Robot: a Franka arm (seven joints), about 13 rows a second.
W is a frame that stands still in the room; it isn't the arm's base.
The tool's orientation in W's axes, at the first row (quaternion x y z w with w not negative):
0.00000, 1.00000, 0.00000, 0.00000
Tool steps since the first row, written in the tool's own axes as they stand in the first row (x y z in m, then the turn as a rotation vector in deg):
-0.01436, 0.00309, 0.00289, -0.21, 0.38, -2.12
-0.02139, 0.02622, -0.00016, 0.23, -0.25, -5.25
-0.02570, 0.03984, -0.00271, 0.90, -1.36, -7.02
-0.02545, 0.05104, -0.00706, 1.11, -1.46, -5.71
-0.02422, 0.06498, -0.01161, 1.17, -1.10, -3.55
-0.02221, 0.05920, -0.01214, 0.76, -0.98, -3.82
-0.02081, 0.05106, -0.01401, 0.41, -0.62, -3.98
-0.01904, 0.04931, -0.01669, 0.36, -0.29, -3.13
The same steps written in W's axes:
0.01436, 0.00309, -0.00289, 0.21, 0.38, 2.12
0.02139, 0.02622, 0.00016, -0.23, -0.25, 5.25
0.02570, 0.03984, 0.00271, -0.90, -1.36, 7.02
0.02545, 0.05104, 0.00706, -1.11, -1.46, 5.71
0.02422, 0.06498, 0.01161, -1.17, -1.10, 3.55
0.02221, 0.05920, 0.01214, -0.76, -0.98, 3.82
0.02081, 0.05106, 0.01401, -0.41, -0.62, 3.98
0.01904, 0.04931, 0.01669, -0.36, -0.29, 3.13

